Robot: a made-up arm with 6 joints.
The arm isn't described. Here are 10 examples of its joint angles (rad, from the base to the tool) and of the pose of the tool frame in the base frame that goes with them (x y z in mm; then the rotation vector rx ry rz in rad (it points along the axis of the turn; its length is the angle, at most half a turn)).
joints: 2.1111 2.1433 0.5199 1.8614 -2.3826 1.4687
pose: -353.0 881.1 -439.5 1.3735 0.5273 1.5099
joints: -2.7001 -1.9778 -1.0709 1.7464 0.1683 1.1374
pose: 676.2 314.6 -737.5 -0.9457 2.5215 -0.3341
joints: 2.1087 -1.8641 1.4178 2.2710 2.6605 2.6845
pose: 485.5 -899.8 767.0 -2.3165 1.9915 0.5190
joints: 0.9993 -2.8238 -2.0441 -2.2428 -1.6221 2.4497
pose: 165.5 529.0 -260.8 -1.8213 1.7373 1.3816
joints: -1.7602 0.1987 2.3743 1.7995 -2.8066 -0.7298
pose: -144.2 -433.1 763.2 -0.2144 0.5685 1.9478
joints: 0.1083 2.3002 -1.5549 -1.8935 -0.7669 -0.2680
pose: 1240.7 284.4 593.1 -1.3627 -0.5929 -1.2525
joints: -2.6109 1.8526 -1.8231 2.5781 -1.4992 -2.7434
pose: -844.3 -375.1 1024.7 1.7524 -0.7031 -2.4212
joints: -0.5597 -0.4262 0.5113 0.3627 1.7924 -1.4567
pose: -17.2 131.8 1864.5 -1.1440 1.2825 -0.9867
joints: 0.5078 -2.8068 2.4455 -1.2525 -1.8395 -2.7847
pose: -521.6 -61.2 388.3 -1.6412 0.8980 1.5083
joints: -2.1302 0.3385 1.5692 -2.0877 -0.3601 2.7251
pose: -481.4 -967.6 852.2 2.0664 0.3838 -0.9824
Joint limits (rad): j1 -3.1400..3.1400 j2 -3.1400..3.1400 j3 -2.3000..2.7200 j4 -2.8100..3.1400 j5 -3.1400..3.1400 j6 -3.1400..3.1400
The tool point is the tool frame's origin. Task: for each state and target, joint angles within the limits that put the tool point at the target. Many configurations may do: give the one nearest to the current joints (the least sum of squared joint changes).
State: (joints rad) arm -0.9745 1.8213 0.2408 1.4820 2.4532 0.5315
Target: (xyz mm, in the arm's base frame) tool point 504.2 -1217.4 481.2
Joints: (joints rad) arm -1.2528 1.4013 0.4900 1.4571 2.7255 0.5042
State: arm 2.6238 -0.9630 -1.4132 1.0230 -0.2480 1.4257
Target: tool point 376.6 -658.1 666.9
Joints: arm 2.0075 -0.0913 -2.0787 0.9173 -0.3314 1.4217
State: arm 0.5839 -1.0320 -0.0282 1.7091 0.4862 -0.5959
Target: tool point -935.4 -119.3 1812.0
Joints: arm 0.2500 -0.7209 0.1967 1.6733 0.6139 -0.6019
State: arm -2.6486 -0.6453 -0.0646 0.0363 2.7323 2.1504
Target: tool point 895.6 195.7 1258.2
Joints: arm -2.8904 -0.4914 -0.9216 0.0833 3.1076 2.1363
